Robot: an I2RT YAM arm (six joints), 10 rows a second.
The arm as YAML. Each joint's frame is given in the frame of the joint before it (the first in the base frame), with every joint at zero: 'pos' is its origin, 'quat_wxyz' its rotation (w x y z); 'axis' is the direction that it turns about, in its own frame. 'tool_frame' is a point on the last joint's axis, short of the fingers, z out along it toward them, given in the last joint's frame.
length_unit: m
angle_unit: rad
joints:
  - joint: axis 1
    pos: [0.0, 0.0, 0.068]
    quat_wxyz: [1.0, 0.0, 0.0, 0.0]
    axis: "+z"
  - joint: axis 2
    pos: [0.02, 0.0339, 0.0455]
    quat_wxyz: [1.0, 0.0, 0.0, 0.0]
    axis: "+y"
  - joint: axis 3
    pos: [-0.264, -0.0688, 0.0]
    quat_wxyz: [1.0, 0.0, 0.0, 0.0]
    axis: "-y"
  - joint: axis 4
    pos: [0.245, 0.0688, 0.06]
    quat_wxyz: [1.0, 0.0, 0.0, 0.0]
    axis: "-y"
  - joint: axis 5
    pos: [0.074, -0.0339, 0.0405]
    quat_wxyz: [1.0, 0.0, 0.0, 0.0]
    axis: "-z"
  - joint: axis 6
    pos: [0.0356, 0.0, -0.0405]
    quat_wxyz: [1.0, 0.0, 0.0, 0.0]
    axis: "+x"
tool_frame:
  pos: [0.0, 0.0, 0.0]
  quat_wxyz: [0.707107, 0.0, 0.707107, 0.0]
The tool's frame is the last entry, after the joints.
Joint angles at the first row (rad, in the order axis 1, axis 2, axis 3, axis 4, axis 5, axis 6):
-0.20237 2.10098 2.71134 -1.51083 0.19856 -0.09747
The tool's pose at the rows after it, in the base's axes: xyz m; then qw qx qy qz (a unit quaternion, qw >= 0):
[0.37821 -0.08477 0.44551 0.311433 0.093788 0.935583 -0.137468]
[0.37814 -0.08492 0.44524 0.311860 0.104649 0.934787 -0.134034]
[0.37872 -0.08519 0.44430 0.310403 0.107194 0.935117 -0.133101]
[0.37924 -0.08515 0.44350 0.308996 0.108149 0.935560 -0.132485]
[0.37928 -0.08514 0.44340 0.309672 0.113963 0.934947 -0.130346]
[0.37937 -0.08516 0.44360 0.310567 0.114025 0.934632 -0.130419]
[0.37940 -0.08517 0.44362 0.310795 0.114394 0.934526 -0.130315]
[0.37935 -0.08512 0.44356 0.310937 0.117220 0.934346 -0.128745]
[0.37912 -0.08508 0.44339 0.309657 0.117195 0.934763 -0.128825]
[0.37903 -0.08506 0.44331 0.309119 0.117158 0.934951 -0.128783]
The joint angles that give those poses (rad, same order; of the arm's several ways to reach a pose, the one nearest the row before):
-0.20237 2.10097 2.71131 -1.51082 0.19856 -0.07191
-0.20275 2.10133 2.71126 -1.51269 0.19894 -0.04902
-0.20313 2.10366 2.71136 -1.51428 0.19894 -0.04368
-0.20276 2.10563 2.71150 -1.51588 0.19893 -0.04102
-0.20275 2.10545 2.71075 -1.51569 0.19856 -0.02842
-0.20276 2.10559 2.71142 -1.51432 0.19856 -0.02842
-0.20277 2.10549 2.71121 -1.51382 0.19855 -0.02767
-0.20277 2.10546 2.71115 -1.51455 0.19740 -0.02118
-0.20275 2.10554 2.71132 -1.51732 0.19780 -0.02117
-0.20275 2.10557 2.71136 -1.51847 0.19780 -0.02117

